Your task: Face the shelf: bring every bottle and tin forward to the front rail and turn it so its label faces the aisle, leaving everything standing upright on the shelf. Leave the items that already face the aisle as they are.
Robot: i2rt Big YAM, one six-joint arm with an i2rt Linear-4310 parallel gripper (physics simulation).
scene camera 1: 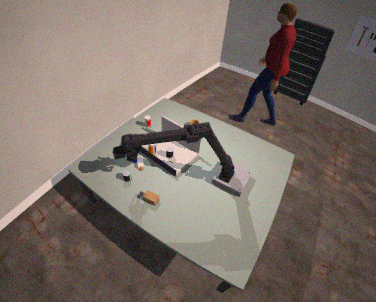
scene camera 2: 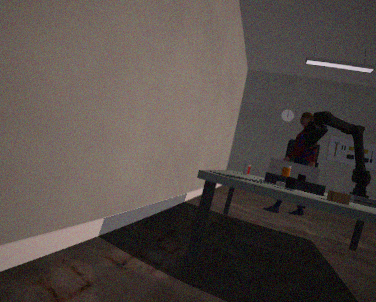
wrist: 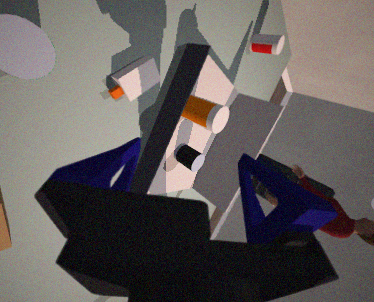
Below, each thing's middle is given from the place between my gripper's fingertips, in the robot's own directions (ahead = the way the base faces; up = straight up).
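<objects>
Relative to the white bottle with orange cap (wrist: 135,79), my hand is 4 cm short of it, 6 cm to the left of it and 22 cm above it. Counted from my hand: shelf rail (wrist: 194,56), 15 cm to the right, 4 cm behind, 20 cm below; shelf (scene camera 1: 184,153), 29 cm to the right, 5 cm behind, 14 cm below. Going by their middles, of the things named here the shelf is the farthest from my hand.
</objects>
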